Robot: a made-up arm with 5 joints.
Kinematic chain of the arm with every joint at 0, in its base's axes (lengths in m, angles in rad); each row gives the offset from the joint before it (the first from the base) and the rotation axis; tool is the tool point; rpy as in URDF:
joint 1: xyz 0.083 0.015 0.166 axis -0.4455 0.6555 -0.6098
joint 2: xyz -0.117 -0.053 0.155 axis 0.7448 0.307 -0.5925
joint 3: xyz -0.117 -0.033 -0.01 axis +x
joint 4: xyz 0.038 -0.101 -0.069 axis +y
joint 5: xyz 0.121 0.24 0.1 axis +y
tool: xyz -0.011 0.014 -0.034 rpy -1.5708 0 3.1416
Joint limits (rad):
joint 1: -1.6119..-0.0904
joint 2: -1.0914..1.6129
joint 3: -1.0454..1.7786
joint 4: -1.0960..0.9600
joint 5: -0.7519..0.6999
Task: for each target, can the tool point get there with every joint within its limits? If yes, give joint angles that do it. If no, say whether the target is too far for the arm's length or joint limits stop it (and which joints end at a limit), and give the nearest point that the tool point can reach.
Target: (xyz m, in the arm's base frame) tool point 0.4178 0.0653 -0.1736
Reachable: no: joint limits stop it (at a limit: joint 1, joint 3, joint 4, joint 5) | nearest point 0.1930 0.0069 0.0617 | short by 0.331 m
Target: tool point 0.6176 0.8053 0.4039
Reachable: no: too far | nearest point 0.0898 0.1066 0.2807 | short by 0.884 m
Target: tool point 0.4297 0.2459 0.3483
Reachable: no: joint limits stop it (at a limit: joint 1, joint 2, joint 4, joint 5) | nearest point 0.1173 0.0684 0.3177 | short by 0.361 m
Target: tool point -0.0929 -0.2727 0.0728
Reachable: yes | joints -1.4187 -0.7416 0.8962 -0.9257 0.4166
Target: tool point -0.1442 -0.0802 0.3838
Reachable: yes | joints -0.4255 -0.5071 0.8934 -0.6611 -0.4996
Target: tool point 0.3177 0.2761 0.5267
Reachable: no: joint limits stop it (at a limit: joint 1, joint 4, joint 5) | nearest point 0.0901 0.0637 0.3764 | short by 0.346 m
